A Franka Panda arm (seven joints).
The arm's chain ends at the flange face. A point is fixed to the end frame.
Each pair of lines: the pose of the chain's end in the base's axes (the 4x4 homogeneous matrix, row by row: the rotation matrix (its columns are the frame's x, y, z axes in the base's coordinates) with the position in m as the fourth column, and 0 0 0 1 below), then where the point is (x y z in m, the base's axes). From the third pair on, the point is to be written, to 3 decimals.
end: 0.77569 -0.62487 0.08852 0.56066; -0.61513 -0.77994 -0.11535 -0.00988; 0.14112 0.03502 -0.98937 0.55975; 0 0 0 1
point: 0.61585 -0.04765 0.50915
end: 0.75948 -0.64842 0.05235 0.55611; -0.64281 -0.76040 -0.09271 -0.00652; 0.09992 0.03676 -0.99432 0.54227; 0 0 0 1
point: 0.60836 -0.04471 0.48894
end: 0.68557 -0.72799 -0.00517 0.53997; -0.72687 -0.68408 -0.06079 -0.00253; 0.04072 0.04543 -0.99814 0.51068; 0 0 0 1
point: 0.585 -0.044 0.454
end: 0.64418 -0.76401 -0.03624 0.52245; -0.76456 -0.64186 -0.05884 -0.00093; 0.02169 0.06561 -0.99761 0.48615; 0 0 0 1
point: 0.563 -0.045 0.428
